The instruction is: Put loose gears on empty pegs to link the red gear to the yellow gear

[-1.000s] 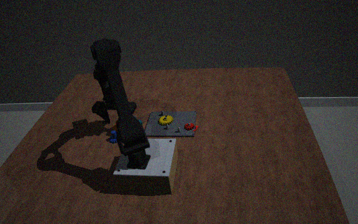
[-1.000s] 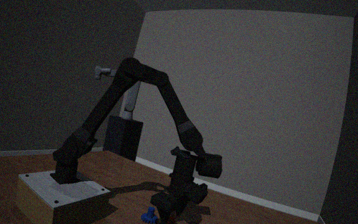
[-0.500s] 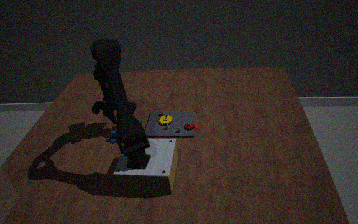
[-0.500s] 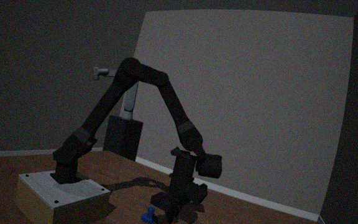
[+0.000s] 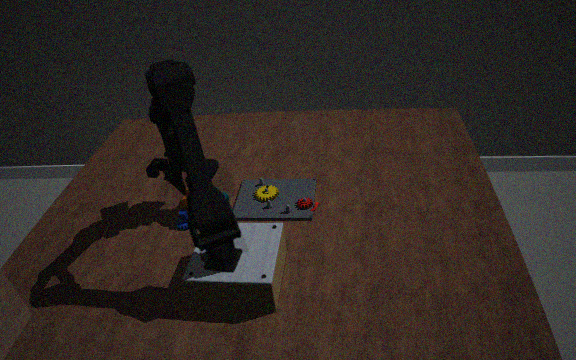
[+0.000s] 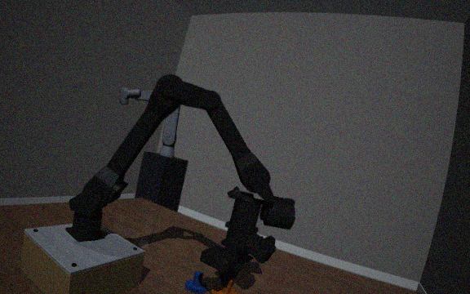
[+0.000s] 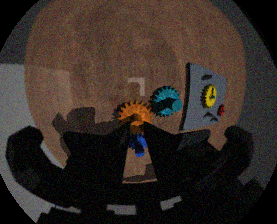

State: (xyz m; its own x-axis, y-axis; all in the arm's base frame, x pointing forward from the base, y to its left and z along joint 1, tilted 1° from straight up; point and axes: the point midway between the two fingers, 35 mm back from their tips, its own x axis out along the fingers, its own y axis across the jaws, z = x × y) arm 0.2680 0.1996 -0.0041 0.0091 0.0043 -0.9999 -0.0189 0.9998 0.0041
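Now: gripper tip 310 mm to the left of the red gear, 30 mm short of it and 30 mm above it. The rest, counted from my gripper tip: orange gear (10 mm below); blue gear (70 mm behind, 30 mm below, 10 mm to the right); teal gear (60 mm to the right, 30 mm below, 30 mm ahead).
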